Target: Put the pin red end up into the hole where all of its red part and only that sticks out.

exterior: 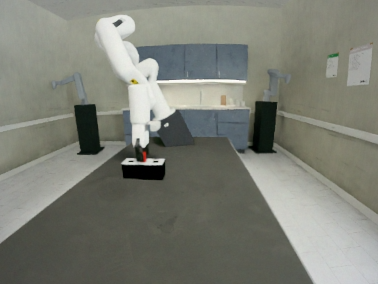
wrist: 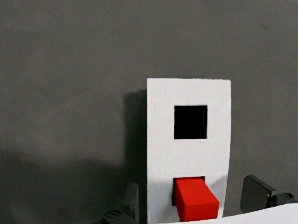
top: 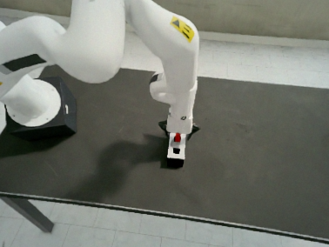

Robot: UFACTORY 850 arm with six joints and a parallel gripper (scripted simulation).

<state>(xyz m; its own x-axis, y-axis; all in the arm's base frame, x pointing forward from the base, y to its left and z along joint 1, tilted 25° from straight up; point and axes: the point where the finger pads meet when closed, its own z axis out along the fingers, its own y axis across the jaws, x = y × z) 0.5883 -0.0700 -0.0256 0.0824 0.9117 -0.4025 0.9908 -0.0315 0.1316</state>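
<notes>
My gripper is now 1 cm above the pin. Also, from my hand: block (6 cm below).
</notes>
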